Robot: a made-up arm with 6 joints. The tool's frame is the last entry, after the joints.
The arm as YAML. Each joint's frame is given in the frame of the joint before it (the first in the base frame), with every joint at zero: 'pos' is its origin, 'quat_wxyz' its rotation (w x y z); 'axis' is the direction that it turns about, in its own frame. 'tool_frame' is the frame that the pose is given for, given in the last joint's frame.
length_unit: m
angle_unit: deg
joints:
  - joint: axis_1
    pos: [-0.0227, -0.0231, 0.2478]
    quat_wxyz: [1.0, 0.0, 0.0, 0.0]
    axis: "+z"
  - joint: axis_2
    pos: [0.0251, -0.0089, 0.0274]
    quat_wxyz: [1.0, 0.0, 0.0, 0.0]
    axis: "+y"
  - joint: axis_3
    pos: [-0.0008, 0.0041, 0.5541]
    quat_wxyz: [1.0, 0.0, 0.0, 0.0]
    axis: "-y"
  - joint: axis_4
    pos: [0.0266, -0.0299, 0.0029]
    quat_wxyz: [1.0, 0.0, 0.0, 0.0]
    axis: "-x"
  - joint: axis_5
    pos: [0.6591, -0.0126, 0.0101]
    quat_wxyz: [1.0, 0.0, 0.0, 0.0]
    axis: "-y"
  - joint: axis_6
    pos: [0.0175, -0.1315, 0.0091]
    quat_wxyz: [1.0, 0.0, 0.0, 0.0]
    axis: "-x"
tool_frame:
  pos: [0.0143, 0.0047, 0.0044]
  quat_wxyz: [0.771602, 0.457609, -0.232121, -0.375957]
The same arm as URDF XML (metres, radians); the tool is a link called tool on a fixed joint. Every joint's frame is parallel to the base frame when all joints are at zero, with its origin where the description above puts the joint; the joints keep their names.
<robot name="arm">
<joint name="axis_1" type="continuous"><parent link="base_link"/><child link="link1"/><origin xyz="-0.0227 -0.0231 0.2478" rpy="0.0000 0.0000 0.0000"/><axis xyz="0 0 1"/></joint>
<joint name="axis_2" type="continuous"><parent link="link1"/><child link="link2"/><origin xyz="0.0251 -0.0089 0.0274" rpy="0.0000 0.0000 0.0000"/><axis xyz="0 1 0"/></joint>
<joint name="axis_3" type="continuous"><parent link="link2"/><child link="link3"/><origin xyz="-0.0008 0.0041 0.5541" rpy="0.0000 0.0000 0.0000"/><axis xyz="0 -1 0"/></joint>
<joint name="axis_4" type="continuous"><parent link="link3"/><child link="link4"/><origin xyz="0.0266 -0.0299 0.0029" rpy="0.0000 0.0000 0.0000"/><axis xyz="-1 0 0"/></joint>
<joint name="axis_5" type="continuous"><parent link="link4"/><child link="link5"/><origin xyz="0.6591 -0.0126 0.0101" rpy="0.0000 0.0000 0.0000"/><axis xyz="0 -1 0"/></joint>
<joint name="axis_6" type="continuous"><parent link="link5"/><child link="link6"/><origin xyz="0.0175 -0.1315 0.0091" rpy="0.0000 0.0000 0.0000"/><axis xyz="-1 0 0"/></joint>
<joint name="tool_joint" type="fixed"><parent link="link6"/><child link="tool"/><origin xyz="0.0143 0.0047 0.0044" rpy="1.0776 -0.0141 -0.9152"/></joint>
<link name="base_link"/>
<link name="link1"/>
<link name="link2"/>
<link name="link3"/>
<link name="link4"/>
<link name="link5"/>
<link name="link6"/>
<link name="tool"/>
</robot>

